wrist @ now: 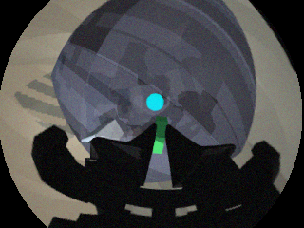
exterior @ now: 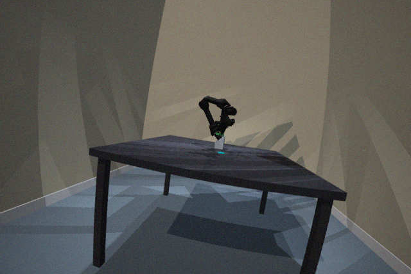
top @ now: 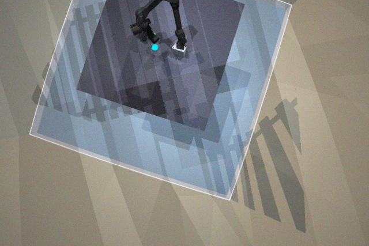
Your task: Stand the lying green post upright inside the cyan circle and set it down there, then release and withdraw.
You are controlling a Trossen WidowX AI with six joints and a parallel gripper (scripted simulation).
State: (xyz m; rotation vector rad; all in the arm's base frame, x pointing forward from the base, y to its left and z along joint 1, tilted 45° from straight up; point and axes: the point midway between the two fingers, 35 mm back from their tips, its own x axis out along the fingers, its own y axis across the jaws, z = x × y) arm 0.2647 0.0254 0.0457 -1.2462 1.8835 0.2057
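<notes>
The cyan circle lies 10 mm behind my gripper tip, 10 mm to the left of it and 150 mm below it. The rest, counted from my gripper tip: green post (10 mm behind, 20 mm to the right).
</notes>
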